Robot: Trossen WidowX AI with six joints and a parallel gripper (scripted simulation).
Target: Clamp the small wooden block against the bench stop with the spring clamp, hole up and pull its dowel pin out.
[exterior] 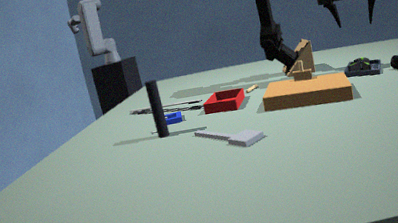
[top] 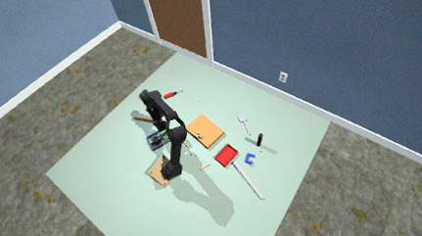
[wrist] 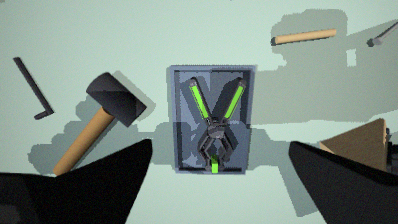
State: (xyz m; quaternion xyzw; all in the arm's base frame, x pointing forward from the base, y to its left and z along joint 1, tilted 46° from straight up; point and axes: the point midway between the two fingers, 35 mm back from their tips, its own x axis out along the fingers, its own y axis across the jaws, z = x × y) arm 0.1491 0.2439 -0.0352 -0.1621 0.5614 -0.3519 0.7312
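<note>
Now: hand 16 cm above the blue-grey tray, 3 cm past it and 1 cm to the right of it. From my hand the other things lie so: screw 23 cm to the right, 17 cm below, 1 cm ahead; then small wooden block 19 cm to the right, 13 cm below, 12 cm ahead; then dowel pin 19 cm to the right, 12 cm below, 12 cm ahead.
</note>
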